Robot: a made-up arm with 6 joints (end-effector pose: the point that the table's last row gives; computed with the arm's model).
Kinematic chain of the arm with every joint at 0, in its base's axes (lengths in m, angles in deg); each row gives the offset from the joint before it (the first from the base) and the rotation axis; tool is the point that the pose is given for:
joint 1: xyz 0 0 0.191 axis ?
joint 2: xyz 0 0 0 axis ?
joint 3: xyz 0 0 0.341 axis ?
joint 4: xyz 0 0 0 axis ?
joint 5: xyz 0.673 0 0 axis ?
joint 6: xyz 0 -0.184 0 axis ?
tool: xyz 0 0 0
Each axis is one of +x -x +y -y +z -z.
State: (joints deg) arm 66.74 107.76 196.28 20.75 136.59 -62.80
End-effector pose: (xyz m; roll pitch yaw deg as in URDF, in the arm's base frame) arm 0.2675 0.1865 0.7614 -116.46 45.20 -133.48
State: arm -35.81 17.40 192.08 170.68 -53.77 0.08
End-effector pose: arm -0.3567 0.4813 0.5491 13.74 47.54 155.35
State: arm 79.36 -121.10 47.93 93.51 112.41 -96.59
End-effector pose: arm -0.1934 -0.9686 -0.0374 -161.94 0.97 146.71
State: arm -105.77 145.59 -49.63 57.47 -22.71 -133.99
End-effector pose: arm 0.0400 0.5056 -0.0633 -111.13 -26.26 95.51
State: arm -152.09 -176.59 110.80 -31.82 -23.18 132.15
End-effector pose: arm -0.1512 0.0968 -0.8206 -0.09 77.75 -50.01
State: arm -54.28 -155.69 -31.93 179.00 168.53 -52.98
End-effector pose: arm -0.1525 0.5272 0.4380 -127.80 44.77 -54.00
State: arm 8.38 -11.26 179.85 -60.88 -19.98 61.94
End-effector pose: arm -0.7368 -0.1990 0.5535 177.08 1.03 171.01
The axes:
joint 1: +z
joint 2: +y
joint 3: -y
joint 4: -x
joint 5: -y
joint 6: -x

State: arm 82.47 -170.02 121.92 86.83 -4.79 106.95
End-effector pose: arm 0.0576 0.3583 -0.7005 154.38 67.83 69.71
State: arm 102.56 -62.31 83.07 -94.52 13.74 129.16
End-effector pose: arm 0.1493 -0.7367 0.8828 135.83 -34.56 -60.73
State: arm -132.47 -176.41 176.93 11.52 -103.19 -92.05
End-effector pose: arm -0.5728 -0.3587 -0.1909 -57.32 67.09 77.49
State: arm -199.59 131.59 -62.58 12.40 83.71 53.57
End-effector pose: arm 0.4438 0.0328 0.0911 95.47 66.13 -51.42
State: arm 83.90 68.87 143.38 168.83 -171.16 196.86
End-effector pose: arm -0.1302 0.4800 0.9720 155.90 65.78 -91.94
